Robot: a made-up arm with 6 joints. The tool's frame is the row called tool. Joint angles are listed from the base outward.
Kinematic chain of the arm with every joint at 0, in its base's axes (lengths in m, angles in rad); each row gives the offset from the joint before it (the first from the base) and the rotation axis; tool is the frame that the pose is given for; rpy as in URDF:
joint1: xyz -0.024 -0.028 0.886 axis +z
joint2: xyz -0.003 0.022 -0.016 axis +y
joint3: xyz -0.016 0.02 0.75 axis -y
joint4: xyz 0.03 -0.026 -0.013 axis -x
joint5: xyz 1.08 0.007 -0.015 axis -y
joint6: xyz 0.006 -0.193 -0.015 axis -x
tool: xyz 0.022 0 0.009 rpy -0.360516 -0.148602 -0.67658
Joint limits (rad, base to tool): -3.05..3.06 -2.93..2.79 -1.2..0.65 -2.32..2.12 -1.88..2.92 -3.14..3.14
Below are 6 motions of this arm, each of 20 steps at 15 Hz.
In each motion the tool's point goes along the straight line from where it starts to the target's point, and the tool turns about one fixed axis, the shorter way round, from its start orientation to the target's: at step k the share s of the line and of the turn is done. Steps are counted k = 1, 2, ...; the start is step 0. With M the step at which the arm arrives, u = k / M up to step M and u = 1 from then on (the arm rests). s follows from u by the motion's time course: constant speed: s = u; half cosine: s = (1 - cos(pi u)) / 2; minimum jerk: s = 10 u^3 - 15 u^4 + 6 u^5.
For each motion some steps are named. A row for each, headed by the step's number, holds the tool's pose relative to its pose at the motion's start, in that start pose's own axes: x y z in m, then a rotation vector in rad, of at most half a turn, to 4 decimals.
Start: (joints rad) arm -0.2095 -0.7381 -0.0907 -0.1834 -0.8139 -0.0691
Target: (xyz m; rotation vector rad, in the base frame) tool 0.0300 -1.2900 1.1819 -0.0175 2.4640 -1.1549
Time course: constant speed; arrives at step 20
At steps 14, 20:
14: 0.3901 -0.4859 -0.7205 -0.4537 1.4575 -0.3568
20: 0.5573 -0.6941 -1.0293 -0.6481 2.0821 -0.5097

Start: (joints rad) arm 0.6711 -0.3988 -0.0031 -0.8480 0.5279 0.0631
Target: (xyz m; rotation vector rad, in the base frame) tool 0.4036 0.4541 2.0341 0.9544 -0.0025 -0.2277
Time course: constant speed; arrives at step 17
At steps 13, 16, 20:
13: -0.1856 0.1173 0.1207 0.0853 0.1707 -0.0918
16: -0.2285 0.1443 0.1486 0.1050 0.2101 -0.1130
20: -0.2427 0.1534 0.1579 0.1116 0.2233 -0.1201

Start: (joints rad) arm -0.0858 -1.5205 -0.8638 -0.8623 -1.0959 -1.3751
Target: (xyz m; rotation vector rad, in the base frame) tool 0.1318 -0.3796 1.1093 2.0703 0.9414 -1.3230
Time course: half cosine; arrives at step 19
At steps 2, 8, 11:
2: 0.0018 -0.0100 0.0043 0.0372 -0.0078 -0.0050
8: 0.0252 -0.1397 0.0606 0.5181 -0.1092 -0.0699
11: 0.0415 -0.2306 0.1000 0.8552 -0.1802 -0.1154

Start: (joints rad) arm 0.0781 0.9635 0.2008 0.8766 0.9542 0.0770
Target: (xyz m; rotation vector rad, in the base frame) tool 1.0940 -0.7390 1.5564 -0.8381 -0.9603 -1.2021
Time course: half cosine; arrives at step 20
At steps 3, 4, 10, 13, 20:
3: -0.0037 -0.0675 0.0080 -0.0241 0.0042 -0.0617
4: -0.0064 -0.1182 0.0141 -0.0422 0.0074 -0.1082
10: -0.0337 -0.6189 0.0738 -0.2211 0.0390 -0.5665
13: -0.0490 -0.8999 0.1073 -0.3214 0.0567 -0.8237
20: -0.0673 -1.2378 0.1476 -0.4421 0.0779 -1.1331

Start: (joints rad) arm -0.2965 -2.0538 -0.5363 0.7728 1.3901 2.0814
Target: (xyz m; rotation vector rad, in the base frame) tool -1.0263 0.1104 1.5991 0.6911 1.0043 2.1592
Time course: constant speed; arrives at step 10
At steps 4, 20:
4: 0.0218 0.0816 -0.0801 0.0927 0.0664 0.3275
20: 0.0546 0.2041 -0.2003 0.2318 0.1659 0.8187

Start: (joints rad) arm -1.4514 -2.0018 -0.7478 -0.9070 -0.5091 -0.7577
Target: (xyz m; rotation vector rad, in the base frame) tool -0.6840 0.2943 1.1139 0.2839 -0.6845 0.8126
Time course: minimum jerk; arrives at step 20
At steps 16, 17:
16: -0.4121 -0.5395 0.1772 0.2973 0.5208 1.6345
17: -0.4258 -0.5574 0.1831 0.3072 0.5381 1.6888

